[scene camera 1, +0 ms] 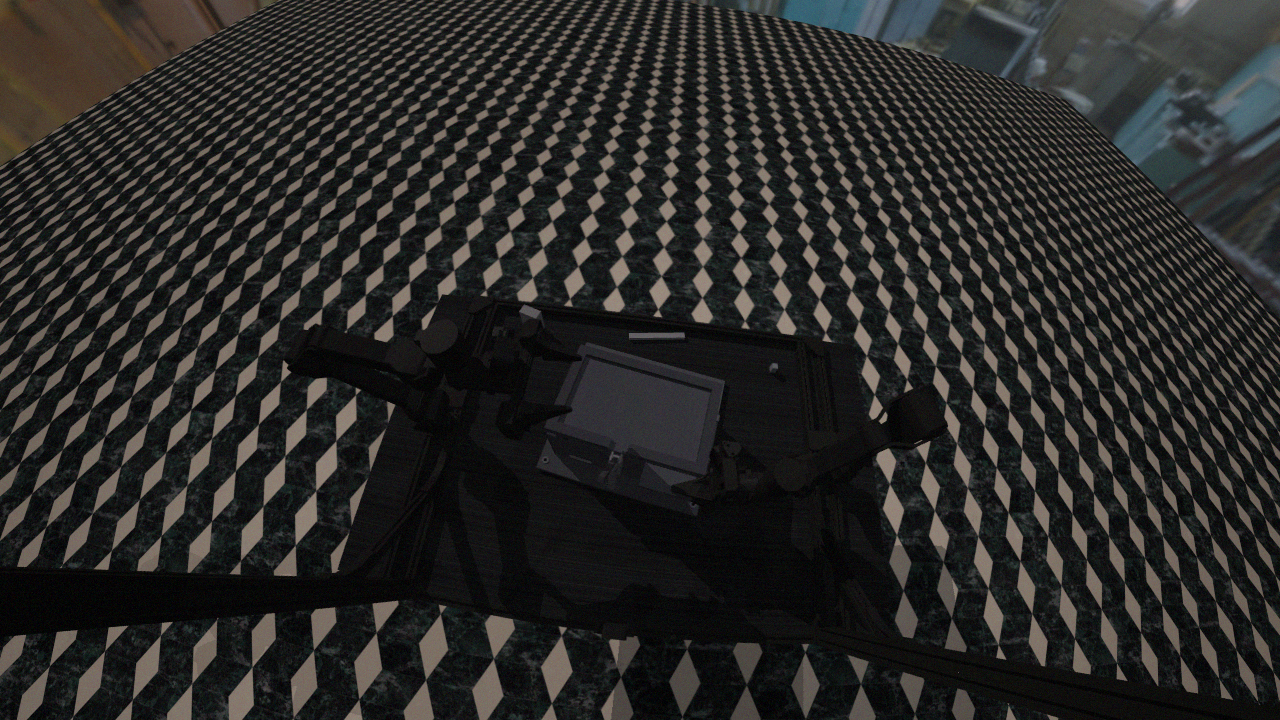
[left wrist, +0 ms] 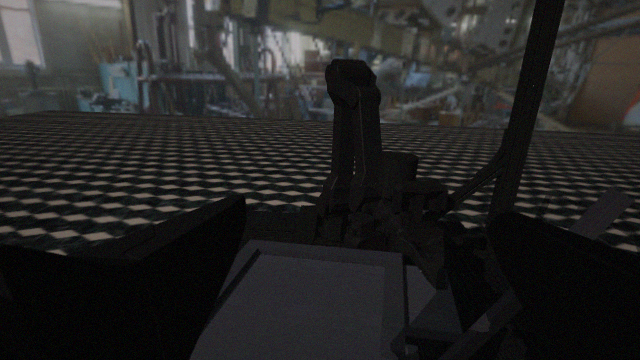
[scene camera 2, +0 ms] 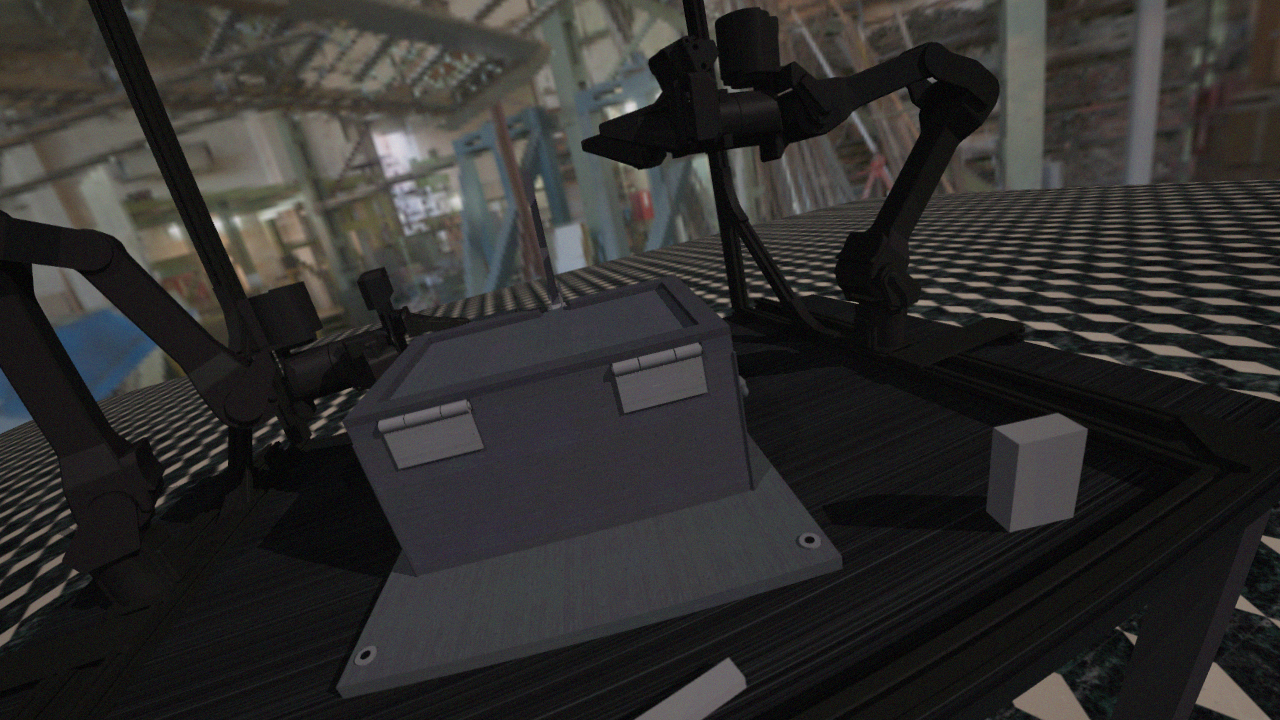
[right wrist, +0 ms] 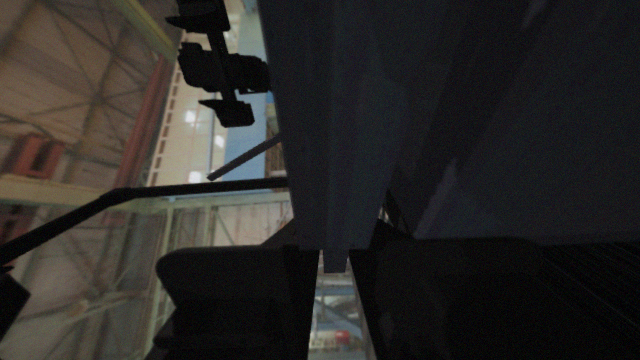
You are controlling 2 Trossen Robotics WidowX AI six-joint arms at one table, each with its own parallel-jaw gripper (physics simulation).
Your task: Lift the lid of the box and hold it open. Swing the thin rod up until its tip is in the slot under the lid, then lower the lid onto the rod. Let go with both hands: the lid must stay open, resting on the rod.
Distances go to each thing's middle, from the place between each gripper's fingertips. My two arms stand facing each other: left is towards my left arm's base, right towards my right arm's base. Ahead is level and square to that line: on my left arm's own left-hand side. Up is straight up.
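The lid [scene camera 1: 666, 418] is 80 mm to the left of my right hand, 130 mm ahead of it and 10 mm below it. As for the thin rod [scene camera 2: 556, 303], I find it 10 mm ahead of my right hand, 80 mm above it and 110 mm to the left of it.
Counted from my left hand, the lid is 20 mm ahead, 100 mm to the right and 180 mm below. My left hand is itself 60 mm to the left of the thin rod, 90 mm above it and 100 mm past it.
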